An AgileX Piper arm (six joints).
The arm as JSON. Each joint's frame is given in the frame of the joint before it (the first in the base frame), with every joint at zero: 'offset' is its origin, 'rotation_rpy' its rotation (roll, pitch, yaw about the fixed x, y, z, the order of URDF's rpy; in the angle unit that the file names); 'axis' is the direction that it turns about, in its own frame. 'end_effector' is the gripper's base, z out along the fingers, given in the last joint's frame.
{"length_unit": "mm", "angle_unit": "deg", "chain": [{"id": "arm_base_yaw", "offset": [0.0, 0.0, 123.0], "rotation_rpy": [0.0, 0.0, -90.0], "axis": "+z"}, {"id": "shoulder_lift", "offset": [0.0, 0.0, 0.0], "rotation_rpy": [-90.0, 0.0, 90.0], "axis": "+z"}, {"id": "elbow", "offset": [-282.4, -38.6, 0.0], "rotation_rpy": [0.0, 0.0, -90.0], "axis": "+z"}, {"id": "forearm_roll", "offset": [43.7, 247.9, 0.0], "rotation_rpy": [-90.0, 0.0, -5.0], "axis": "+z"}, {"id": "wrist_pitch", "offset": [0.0, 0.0, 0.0], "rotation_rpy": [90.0, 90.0, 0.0], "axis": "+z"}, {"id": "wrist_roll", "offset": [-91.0, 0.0, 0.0], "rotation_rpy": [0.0, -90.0, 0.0], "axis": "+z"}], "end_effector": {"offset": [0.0, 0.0, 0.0], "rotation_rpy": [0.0, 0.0, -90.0]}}
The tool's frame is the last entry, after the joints.
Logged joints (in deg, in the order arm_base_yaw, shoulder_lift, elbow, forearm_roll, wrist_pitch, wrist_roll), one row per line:
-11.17 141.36 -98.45 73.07 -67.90 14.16
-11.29 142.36 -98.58 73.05 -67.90 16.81
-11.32 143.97 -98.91 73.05 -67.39 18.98
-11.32 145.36 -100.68 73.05 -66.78 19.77
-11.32 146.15 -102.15 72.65 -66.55 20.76
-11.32 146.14 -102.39 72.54 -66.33 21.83
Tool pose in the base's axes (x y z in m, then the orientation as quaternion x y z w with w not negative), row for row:
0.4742 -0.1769 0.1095 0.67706 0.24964 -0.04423 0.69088
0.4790 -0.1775 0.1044 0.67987 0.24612 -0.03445 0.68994
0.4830 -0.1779 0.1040 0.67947 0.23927 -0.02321 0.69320
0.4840 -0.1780 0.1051 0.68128 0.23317 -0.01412 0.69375
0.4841 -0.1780 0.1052 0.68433 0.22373 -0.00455 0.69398
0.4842 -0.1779 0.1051 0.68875 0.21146 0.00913 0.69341
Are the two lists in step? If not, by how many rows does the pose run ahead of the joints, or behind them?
The pose runs 2 rows ahead of the joints: the pose in row i belongs to the joints in row i + 2.
